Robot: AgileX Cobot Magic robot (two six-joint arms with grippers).
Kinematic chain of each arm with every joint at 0, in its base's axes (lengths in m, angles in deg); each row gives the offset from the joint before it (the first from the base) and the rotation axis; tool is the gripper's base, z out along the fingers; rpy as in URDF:
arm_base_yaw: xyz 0 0 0.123 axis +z
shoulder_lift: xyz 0 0 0 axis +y
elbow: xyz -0.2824 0 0.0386 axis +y
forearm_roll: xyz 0.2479 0 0.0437 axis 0.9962 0 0.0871
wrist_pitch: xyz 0 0 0 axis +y
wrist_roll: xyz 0.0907 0 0.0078 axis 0.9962 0 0.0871
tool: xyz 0 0 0 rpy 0 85 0
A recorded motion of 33 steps. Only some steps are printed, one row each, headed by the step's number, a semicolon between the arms.
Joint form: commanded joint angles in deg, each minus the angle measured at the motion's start. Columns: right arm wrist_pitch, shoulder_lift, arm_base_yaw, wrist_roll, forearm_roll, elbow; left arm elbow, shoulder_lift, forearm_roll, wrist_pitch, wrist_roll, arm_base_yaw.
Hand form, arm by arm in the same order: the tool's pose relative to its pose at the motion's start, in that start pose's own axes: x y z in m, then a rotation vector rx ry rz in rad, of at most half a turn. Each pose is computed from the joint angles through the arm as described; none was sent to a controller.
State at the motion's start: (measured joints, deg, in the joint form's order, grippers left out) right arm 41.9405 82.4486 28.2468 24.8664 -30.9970 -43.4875; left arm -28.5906 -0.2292 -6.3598 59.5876 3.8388 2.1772
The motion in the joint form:
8: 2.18 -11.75 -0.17 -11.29 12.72 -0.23; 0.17 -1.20 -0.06 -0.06 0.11 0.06
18: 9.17 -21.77 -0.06 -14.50 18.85 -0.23; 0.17 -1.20 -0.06 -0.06 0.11 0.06
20: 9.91 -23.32 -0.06 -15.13 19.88 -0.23; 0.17 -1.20 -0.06 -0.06 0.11 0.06
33: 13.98 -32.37 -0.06 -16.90 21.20 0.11; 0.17 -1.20 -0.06 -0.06 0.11 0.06
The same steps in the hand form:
8: 0.0114 -0.0071 -0.0503 -0.1310 -0.1144 0.0273; 0.0020 -0.0003 -0.0022 -0.0003 -0.0190 0.0027
18: 0.0352 -0.0157 -0.0888 -0.1906 -0.1484 0.0744; 0.0020 -0.0003 -0.0022 -0.0003 -0.0190 0.0027
20: 0.0389 -0.0167 -0.0946 -0.2034 -0.1599 0.0790; 0.0020 -0.0003 -0.0022 -0.0003 -0.0190 0.0027
33: 0.0635 -0.0265 -0.1233 -0.2152 -0.2369 0.0907; 0.0020 -0.0003 -0.0022 -0.0003 -0.0190 0.0027

